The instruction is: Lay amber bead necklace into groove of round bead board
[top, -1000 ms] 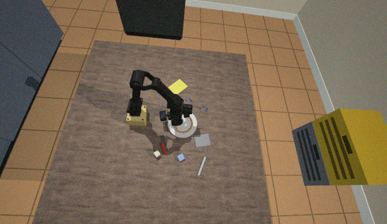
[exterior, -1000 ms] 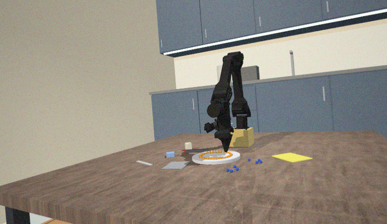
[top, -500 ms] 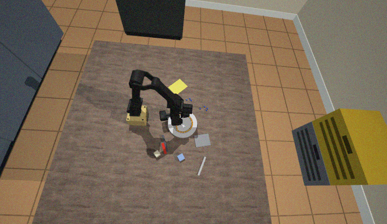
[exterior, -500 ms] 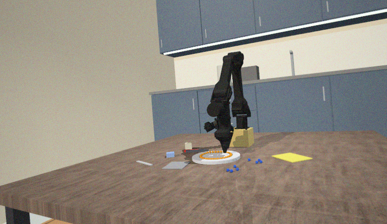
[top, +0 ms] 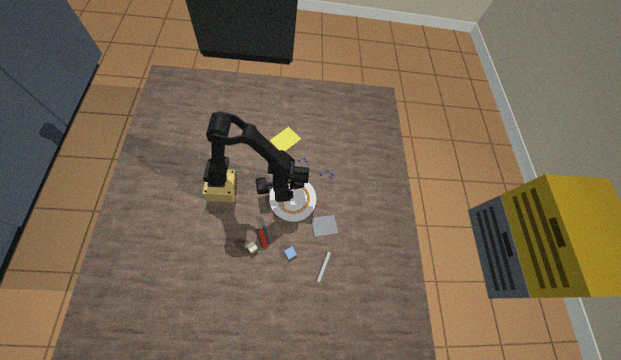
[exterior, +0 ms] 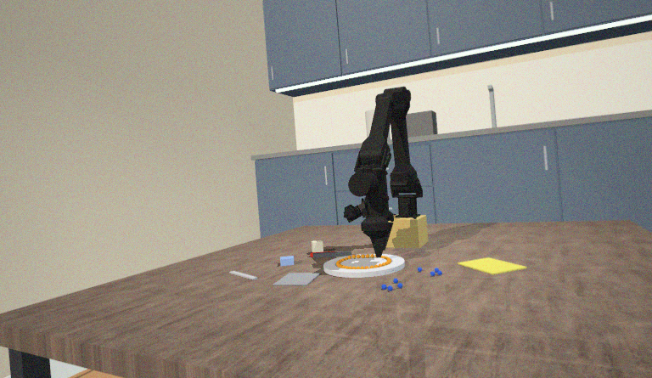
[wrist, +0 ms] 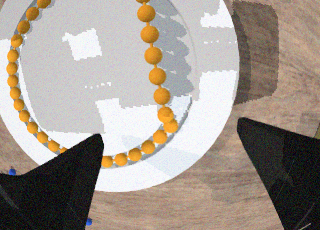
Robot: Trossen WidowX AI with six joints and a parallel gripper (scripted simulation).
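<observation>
My gripper tip is 5 cm past the red stick, 18 cm to the left of it and 2 cm above it. The rest, counted from my gripper tip: cream cube 10 cm behind, 24 cm to the right; light blue cube 5 cm ahead, 25 cm to the right, 1 cm below; grey square tile 19 cm ahead, 14 cm to the right, 2 cm below.
</observation>
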